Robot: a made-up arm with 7 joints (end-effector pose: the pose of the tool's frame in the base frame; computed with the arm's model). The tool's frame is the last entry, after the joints.
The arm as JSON. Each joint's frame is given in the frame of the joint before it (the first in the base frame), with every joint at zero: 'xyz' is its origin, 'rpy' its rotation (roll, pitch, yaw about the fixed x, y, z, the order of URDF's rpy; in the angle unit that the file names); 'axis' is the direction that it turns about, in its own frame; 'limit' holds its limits. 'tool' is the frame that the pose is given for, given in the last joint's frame.
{
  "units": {
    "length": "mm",
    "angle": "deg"
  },
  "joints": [
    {
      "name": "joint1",
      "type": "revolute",
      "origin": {
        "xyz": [
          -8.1,
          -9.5,
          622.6
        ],
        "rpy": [
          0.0,
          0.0,
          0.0
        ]
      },
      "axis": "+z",
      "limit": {
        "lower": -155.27,
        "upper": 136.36
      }
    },
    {
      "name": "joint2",
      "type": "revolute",
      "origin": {
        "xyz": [
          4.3,
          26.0,
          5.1
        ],
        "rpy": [
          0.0,
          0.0,
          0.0
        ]
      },
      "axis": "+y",
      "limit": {
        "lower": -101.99,
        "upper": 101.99
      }
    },
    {
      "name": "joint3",
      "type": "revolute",
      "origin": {
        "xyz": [
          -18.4,
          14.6,
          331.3
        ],
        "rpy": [
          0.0,
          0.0,
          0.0
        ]
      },
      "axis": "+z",
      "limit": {
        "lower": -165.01,
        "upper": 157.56
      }
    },
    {
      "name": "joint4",
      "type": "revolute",
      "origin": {
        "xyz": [
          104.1,
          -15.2,
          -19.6
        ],
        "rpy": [
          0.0,
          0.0,
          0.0
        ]
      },
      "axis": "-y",
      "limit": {
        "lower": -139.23,
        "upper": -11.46
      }
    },
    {
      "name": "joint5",
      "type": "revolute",
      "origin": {
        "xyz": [
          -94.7,
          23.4,
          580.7
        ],
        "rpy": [
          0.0,
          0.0,
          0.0
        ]
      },
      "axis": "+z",
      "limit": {
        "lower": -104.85,
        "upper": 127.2
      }
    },
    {
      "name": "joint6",
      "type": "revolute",
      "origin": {
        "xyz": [
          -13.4,
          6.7,
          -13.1
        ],
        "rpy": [
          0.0,
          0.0,
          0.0
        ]
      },
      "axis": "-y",
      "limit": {
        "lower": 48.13,
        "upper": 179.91
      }
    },
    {
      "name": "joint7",
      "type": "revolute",
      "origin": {
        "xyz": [
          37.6,
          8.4,
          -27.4
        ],
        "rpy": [
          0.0,
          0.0,
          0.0
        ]
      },
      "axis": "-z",
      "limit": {
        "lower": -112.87,
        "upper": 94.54
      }
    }
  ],
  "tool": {
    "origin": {
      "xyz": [
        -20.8,
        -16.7,
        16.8
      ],
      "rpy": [
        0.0,
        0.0,
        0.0
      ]
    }
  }
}
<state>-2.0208 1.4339 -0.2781 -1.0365 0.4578 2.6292 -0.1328</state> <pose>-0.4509 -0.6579 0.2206 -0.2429 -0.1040 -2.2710</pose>
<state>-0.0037 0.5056 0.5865 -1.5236 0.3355 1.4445 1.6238</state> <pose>0.6774 0.4442 0.7616 -0.1715 0.8103 -1.0153</pose>
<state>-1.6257 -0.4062 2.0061 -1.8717 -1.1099 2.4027 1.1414</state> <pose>0.6599 0.3457 0.6891 -0.7234 -0.9739 0.1170</pose>
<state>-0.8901 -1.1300 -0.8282 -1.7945 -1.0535 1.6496 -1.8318</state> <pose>-0.4100 -0.2970 1.1866 -0.5317 0.3325 -0.0761</pose>
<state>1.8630 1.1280 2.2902 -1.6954 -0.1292 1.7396 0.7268</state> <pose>-0.5574 -0.0737 1.2174 0.0632 -1.5011 -2.5308</pose>
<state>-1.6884 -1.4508 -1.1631 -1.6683 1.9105 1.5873 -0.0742</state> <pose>-0.5639 0.3650 0.9305 -0.0012 -2.7672 0.2622</pose>
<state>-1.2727 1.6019 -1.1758 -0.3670 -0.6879 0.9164 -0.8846</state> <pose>0.0836 -0.9195 0.5395 -0.0697 2.0523 -0.9328</pose>
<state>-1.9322 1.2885 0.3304 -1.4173 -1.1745 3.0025 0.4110</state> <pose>0.0316 -0.7158 0.1921 -0.3422 -0.3000 -1.1472</pose>
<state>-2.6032 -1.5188 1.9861 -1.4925 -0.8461 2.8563 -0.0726</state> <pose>0.7397 -0.3181 0.3368 -1.4175 0.3293 1.1035</pose>
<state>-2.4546 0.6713 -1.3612 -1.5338 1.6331 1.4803 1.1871</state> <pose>-0.7035 0.2266 0.9050 -0.4337 0.9620 1.1433</pose>
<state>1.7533 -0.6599 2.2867 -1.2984 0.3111 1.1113 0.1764</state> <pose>-0.3863 -0.7772 0.7959 0.5727 0.6203 -2.3124</pose>
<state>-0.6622 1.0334 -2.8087 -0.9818 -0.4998 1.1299 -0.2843</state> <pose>0.1830 -0.3292 1.4450 1.1714 -1.2051 2.1311</pose>
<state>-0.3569 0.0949 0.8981 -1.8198 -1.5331 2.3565 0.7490</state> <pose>0.5912 0.3999 0.8332 -0.7472 -1.0618 0.6036</pose>
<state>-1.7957 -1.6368 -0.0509 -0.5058 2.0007 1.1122 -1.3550</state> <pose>0.2445 0.8580 0.8670 -1.2790 0.0087 1.9106</pose>
